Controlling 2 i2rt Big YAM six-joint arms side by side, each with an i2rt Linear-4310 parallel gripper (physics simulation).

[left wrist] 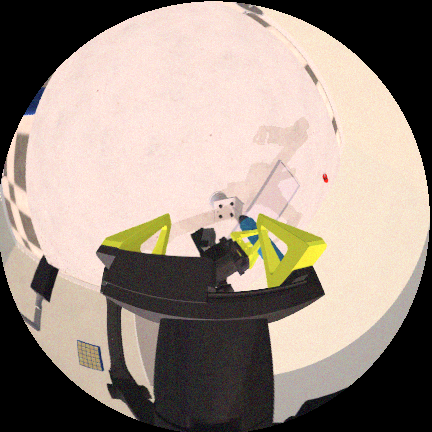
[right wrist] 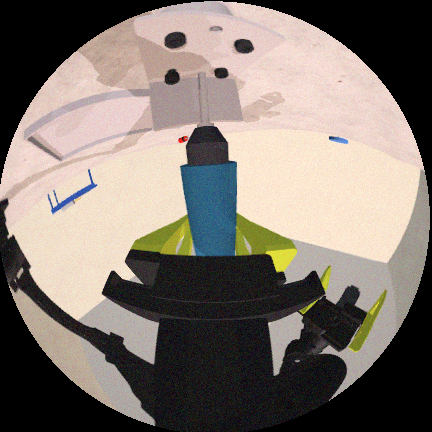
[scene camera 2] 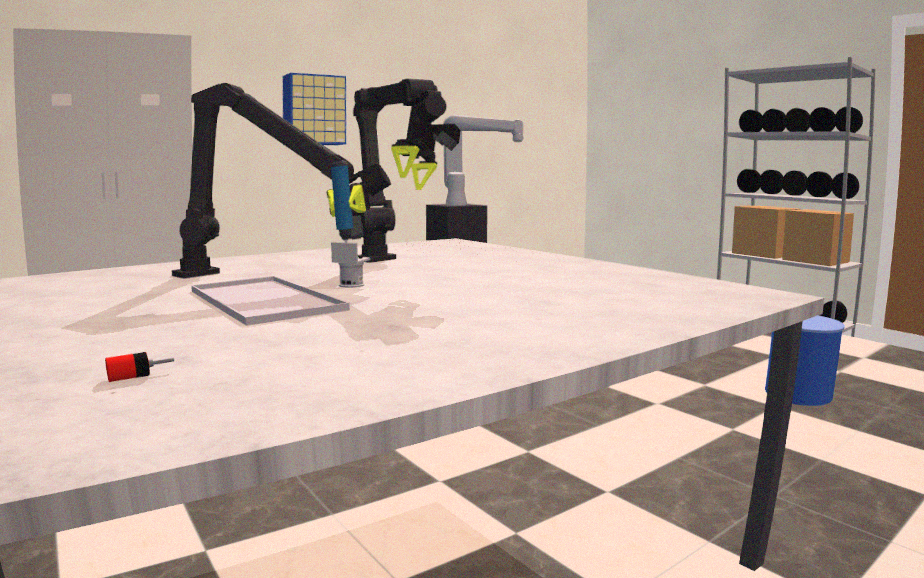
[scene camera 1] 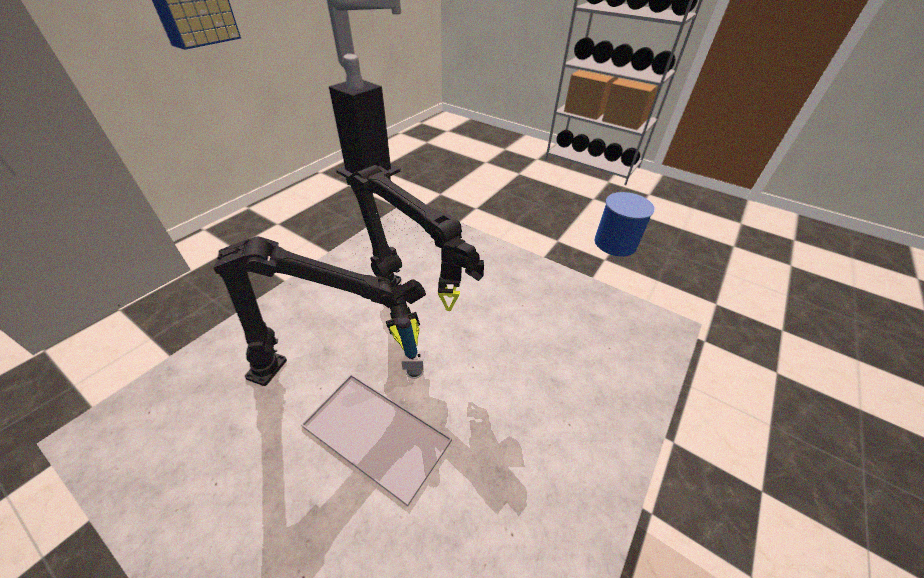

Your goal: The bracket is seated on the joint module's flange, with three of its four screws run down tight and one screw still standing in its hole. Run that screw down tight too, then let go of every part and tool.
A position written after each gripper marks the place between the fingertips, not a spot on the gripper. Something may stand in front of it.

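Observation:
A shallow tray (scene camera 1: 398, 450) is visible in the first scene camera, while scene camera 2 shows the left gripper (scene camera 2: 410, 183) and a blue screwdriver (scene camera 2: 339, 170). The left wrist view has the left gripper (left wrist: 213, 217) together with the right gripper (left wrist: 265, 234). In the right wrist view there are the right gripper (right wrist: 213, 216), the left gripper (right wrist: 356, 280), the screwdriver (right wrist: 209, 179) and a grey bracket (right wrist: 172, 105).

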